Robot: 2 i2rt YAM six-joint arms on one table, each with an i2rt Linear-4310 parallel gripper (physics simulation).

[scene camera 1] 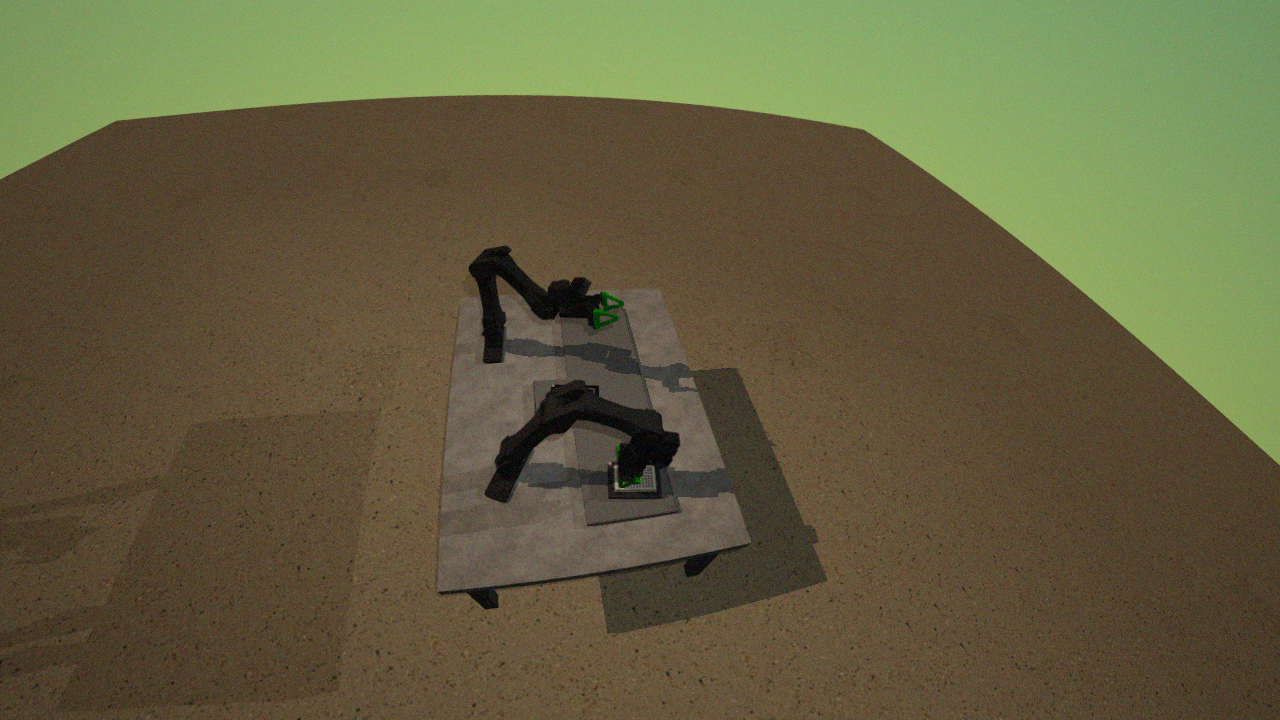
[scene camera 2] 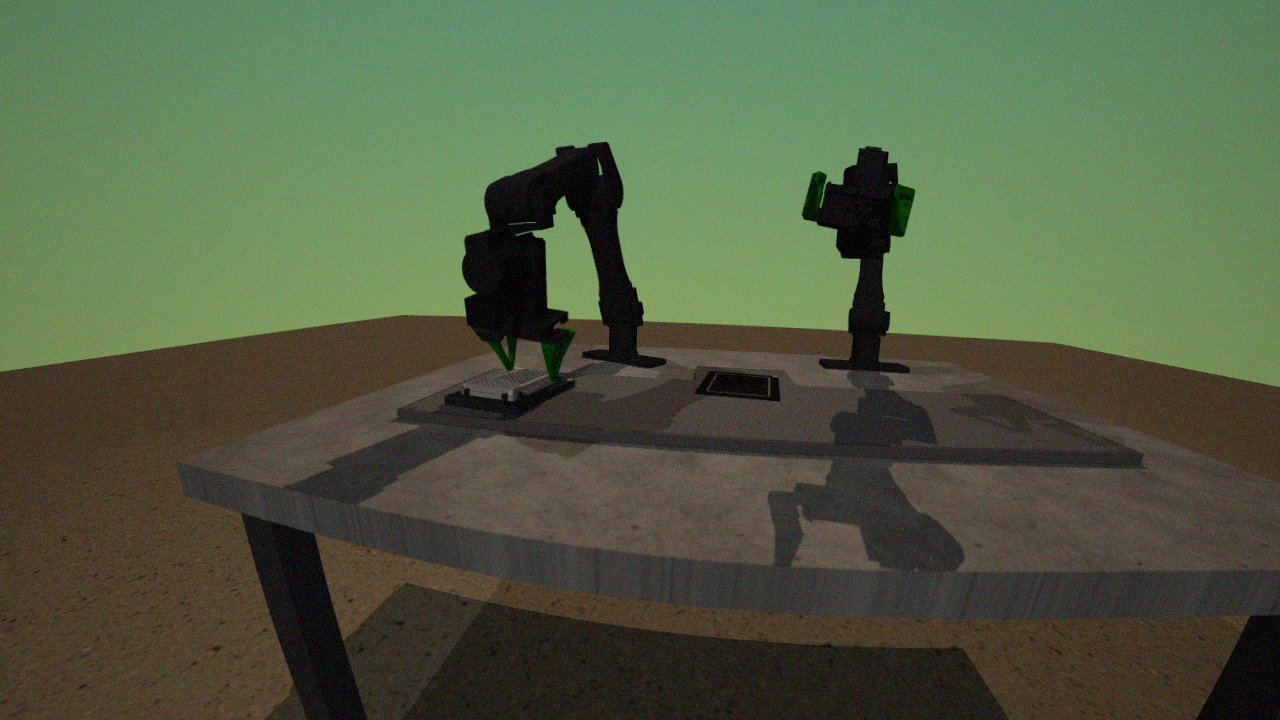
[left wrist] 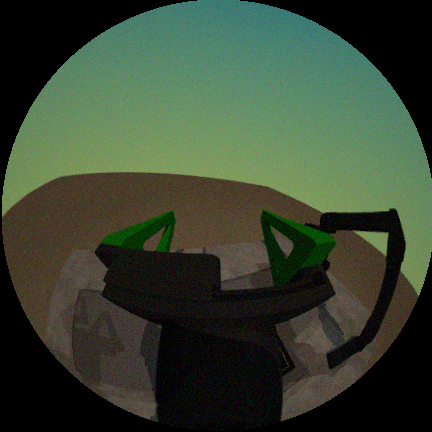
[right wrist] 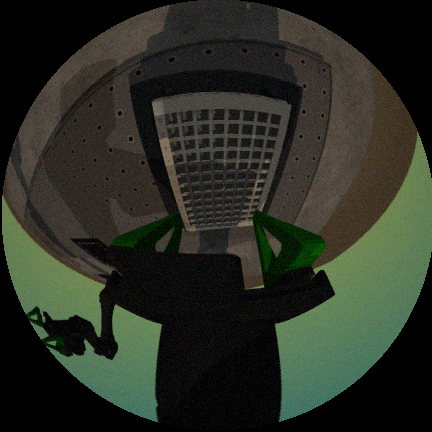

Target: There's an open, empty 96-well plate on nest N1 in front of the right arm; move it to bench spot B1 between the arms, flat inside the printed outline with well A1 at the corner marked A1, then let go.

My left gripper (scene camera 2: 856,182) is open, holding nothing. My right gripper (scene camera 2: 531,374) grips a 96-well plate (scene camera 2: 527,381), which still rests on a dark square fixture with pegs (scene camera 1: 611,494).
The 96-well plate shows as well in the right wrist view (right wrist: 220,149). My left gripper is seen too in scene camera 1 (scene camera 1: 621,310) and in the left wrist view (left wrist: 217,214). My right gripper also shows in scene camera 1 (scene camera 1: 621,476) and in the right wrist view (right wrist: 217,214). The left wrist view does not show the 96-well plate, which is hidden by my left gripper.
